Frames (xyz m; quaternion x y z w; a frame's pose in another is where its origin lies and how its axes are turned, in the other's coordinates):
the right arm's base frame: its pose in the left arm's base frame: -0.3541 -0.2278 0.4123 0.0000 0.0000 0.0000 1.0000
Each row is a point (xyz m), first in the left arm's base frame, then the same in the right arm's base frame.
Working: the left arm's base frame: its pose in the right arm's base frame: 0.3541 0.2278 -0.4123 0.0000 0.0000 0.0000 1.0000

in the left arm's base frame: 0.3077 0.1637 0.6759
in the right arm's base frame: 0.6618 0.3915 0.2636
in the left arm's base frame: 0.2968 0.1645 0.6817
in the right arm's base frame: 0.6509 0.3923 0.2694
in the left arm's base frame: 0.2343 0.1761 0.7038
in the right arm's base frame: 0.5884 0.4039 0.2915
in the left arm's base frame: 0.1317 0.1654 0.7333
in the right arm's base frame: 0.4858 0.3932 0.3210
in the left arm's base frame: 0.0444 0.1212 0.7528
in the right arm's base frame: 0.3985 0.3490 0.3405
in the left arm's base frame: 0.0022 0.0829 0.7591
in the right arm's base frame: 0.3563 0.3107 0.3468
